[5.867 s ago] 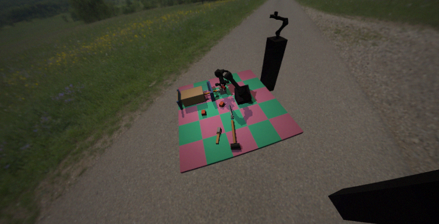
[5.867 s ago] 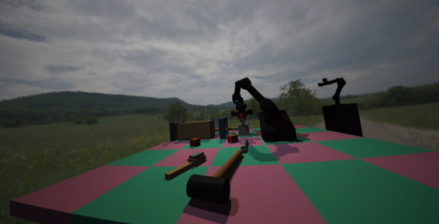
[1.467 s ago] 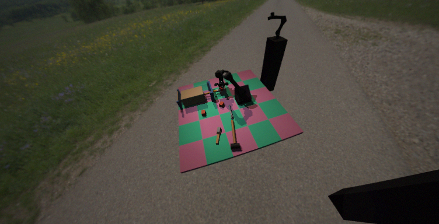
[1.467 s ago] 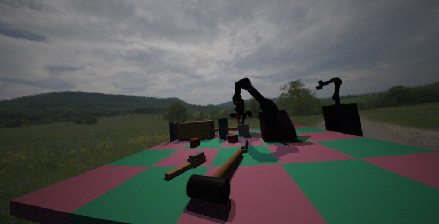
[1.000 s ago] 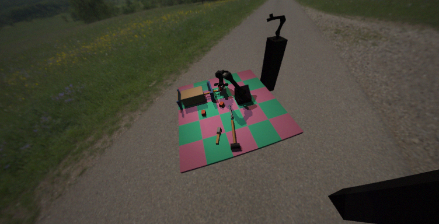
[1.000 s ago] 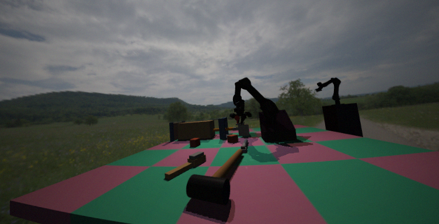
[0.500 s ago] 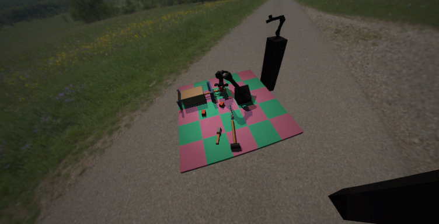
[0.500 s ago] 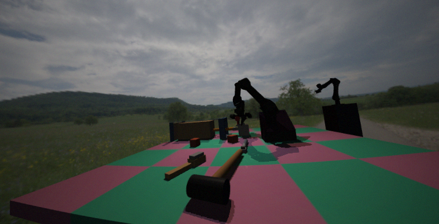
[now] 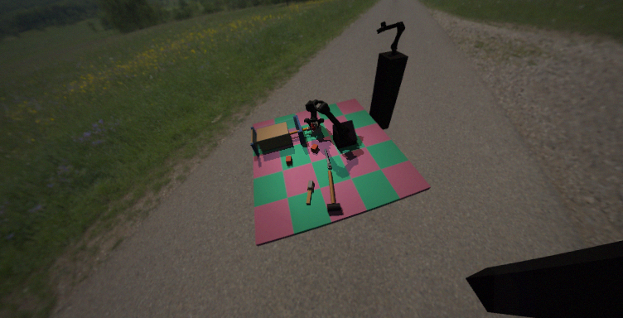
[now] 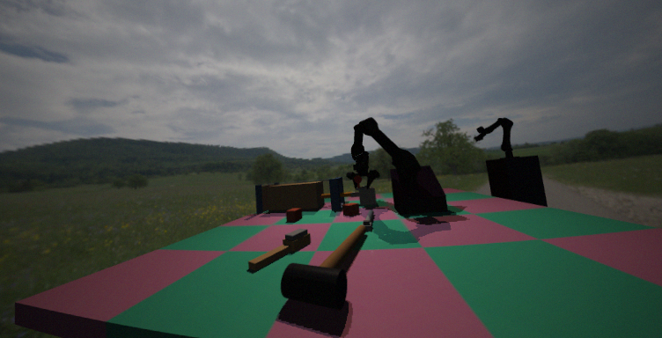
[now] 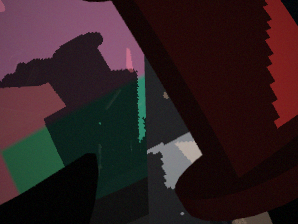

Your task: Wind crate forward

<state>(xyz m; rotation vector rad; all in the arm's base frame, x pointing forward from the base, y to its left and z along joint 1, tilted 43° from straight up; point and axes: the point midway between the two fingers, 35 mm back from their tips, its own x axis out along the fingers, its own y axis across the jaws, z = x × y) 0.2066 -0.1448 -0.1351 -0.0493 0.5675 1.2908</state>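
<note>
The winch handle lies 1 cm above my gripper tip. From my gripper tip the other things lie so: grey winch: 4 cm behind, 7 cm to the right, 6 cm below; red knob: 1 cm ahead, 3 cm to the left, 4 cm above; frame: 13 cm ahead, 6 cm to the right, 2 cm above.
</note>
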